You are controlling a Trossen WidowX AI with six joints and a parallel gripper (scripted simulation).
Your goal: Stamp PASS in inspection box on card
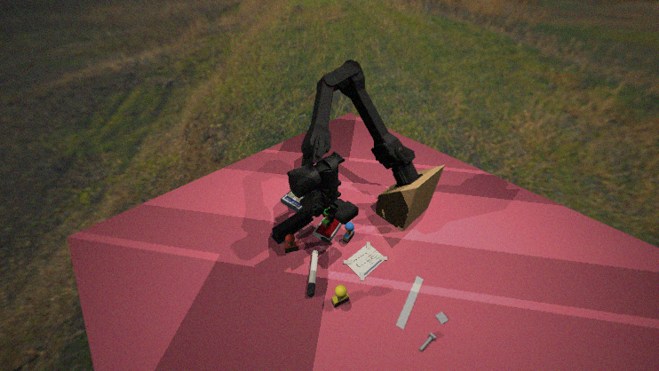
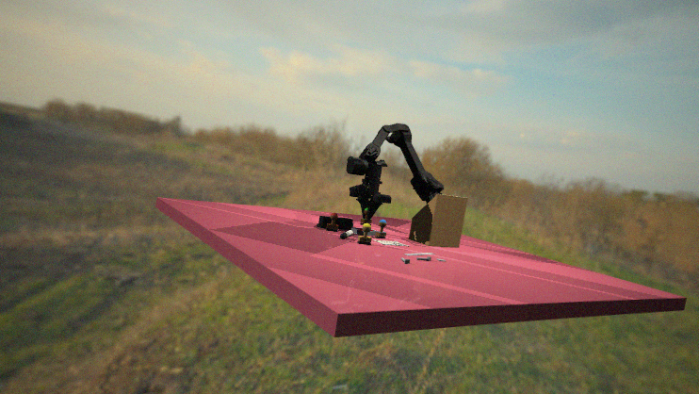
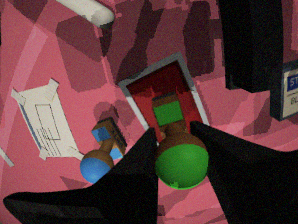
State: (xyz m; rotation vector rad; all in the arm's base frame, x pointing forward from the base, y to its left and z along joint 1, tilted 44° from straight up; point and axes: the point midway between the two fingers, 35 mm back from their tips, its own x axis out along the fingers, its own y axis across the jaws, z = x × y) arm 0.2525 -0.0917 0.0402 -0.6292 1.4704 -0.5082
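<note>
Right now my gripper tip is 50 mm above the red ink pad. Round my gripper tip: blue stamp 30 mm behind, 60 mm to the left, 30 mm below; then black bar 80 mm ahead, 80 mm to the right, 40 mm below; then green-knobbed stamp right at my gripper tip.
</note>
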